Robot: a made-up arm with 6 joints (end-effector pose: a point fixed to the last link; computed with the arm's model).
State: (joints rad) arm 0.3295 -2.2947 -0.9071 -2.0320 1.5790 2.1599
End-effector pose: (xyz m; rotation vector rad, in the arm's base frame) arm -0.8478 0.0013 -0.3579 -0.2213 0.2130 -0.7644
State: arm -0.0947 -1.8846 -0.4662 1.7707 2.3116 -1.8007
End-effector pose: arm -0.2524 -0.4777 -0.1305 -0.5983 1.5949 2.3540
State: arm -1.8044 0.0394 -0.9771 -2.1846 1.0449 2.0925
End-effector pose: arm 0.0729 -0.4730 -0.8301 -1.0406 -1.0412 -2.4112
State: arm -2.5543 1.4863 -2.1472 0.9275 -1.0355 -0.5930
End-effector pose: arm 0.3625 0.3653 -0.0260 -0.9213 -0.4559 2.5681
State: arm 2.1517 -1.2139 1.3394 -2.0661 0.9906 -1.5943
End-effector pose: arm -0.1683 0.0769 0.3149 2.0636 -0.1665 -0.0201
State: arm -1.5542 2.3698 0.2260 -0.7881 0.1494 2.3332
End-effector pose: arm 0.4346 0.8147 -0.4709 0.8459 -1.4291 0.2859
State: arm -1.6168 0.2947 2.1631 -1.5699 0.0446 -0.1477
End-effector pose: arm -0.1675 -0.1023 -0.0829 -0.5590 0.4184 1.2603
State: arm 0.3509 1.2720 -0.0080 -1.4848 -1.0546 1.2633
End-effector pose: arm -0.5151 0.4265 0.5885 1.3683 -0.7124 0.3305
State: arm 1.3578 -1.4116 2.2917 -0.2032 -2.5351 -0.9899
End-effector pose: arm 0.0353 -0.4040 0.1995 1.4858 -0.7019 -2.1005
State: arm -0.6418 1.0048 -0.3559 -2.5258 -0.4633 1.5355
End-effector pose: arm -0.9025 -0.1521 -0.1944 -2.4953 0.9184 -1.2759
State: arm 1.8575 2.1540 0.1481 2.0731 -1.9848 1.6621
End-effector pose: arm 0.3304 -0.0309 0.6592 0.3115 -1.3778 -1.1459
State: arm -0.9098 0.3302 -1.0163 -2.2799 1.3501 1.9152
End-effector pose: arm -0.7105 -0.3486 -0.4513 -2.2419 -0.8982 -1.9701
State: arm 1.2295 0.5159 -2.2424 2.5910 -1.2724 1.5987
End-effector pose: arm -0.4930 0.2179 0.2679 -0.9520 1.8319 -0.9211
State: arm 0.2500 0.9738 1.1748 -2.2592 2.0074 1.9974
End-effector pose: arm 0.0600 0.2105 0.1884 -0.0048 -1.9313 1.2804
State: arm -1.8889 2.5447 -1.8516 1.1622 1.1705 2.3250
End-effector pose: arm 0.0458 0.3094 0.0848 0.1655 1.6157 -0.3250
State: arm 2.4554 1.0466 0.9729 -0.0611 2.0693 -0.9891
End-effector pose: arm 0.4493 0.2856 -0.1113 -0.0686 -0.3626 -1.3581
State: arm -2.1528 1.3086 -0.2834 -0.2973 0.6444 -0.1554
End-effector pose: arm 0.3358 0.3487 -0.5879 -0.0687 -1.4774 -1.2712
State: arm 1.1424 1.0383 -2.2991 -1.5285 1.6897 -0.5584
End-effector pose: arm -0.5593 0.2721 0.4040 -0.1965 0.6303 -0.2919
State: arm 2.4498 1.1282 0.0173 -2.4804 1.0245 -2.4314
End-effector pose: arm 0.2363 -0.4133 0.1763 0.7431 1.6533 1.4635
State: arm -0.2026 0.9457 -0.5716 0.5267 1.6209 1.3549
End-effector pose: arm -0.1877 0.4303 -0.1500 0.5293 -0.2333 -1.8632
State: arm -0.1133 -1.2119 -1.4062 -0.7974 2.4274 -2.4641
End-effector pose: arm -0.4892 -0.2504 -0.2552 0.4867 -0.5677 1.1868
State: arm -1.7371 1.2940 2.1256 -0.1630 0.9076 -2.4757
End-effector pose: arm 0.1174 0.7438 -0.1707 1.9811 -0.5103 -0.7797
